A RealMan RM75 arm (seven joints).
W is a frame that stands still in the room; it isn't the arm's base.
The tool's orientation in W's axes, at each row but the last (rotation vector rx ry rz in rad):
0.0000, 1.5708, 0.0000
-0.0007, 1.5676, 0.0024
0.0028, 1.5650, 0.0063
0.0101, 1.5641, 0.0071
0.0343, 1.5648, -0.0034
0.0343, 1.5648, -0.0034
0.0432, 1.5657, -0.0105
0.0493, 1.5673, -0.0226
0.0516, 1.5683, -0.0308
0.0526, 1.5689, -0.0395
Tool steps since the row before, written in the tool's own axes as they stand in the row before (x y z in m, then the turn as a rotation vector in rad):
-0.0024, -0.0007, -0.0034, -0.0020, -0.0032, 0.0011
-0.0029, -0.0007, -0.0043, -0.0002, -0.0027, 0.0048
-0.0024, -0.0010, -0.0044, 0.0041, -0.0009, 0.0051
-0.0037, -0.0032, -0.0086, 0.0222, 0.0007, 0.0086
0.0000, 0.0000, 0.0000, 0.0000, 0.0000, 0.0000
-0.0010, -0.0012, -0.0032, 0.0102, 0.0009, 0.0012
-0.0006, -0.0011, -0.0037, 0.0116, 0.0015, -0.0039
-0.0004, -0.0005, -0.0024, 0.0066, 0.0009, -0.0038
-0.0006, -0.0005, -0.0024, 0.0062, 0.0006, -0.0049
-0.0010, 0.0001, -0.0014, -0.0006, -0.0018, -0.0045
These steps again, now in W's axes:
-0.0034, -0.0007, 0.0024, 0.0011, -0.0032, 0.0020
-0.0043, -0.0007, 0.0029, 0.0048, -0.0027, 0.0002
-0.0044, -0.0010, 0.0024, 0.0051, -0.0009, -0.0041
-0.0086, -0.0032, 0.0036, 0.0087, 0.0009, -0.0221
0.0000, 0.0000, 0.0000, 0.0000, 0.0000, 0.0000
-0.0032, -0.0011, 0.0010, 0.0013, 0.0011, -0.0102
-0.0037, -0.0010, 0.0006, -0.0038, 0.0019, -0.0116
-0.0024, -0.0004, 0.0004, -0.0037, 0.0012, -0.0066
-0.0024, -0.0004, 0.0006, -0.0048, 0.0009, -0.0062
-0.0014, 0.0002, 0.0010, -0.0046, -0.0015, 0.0006

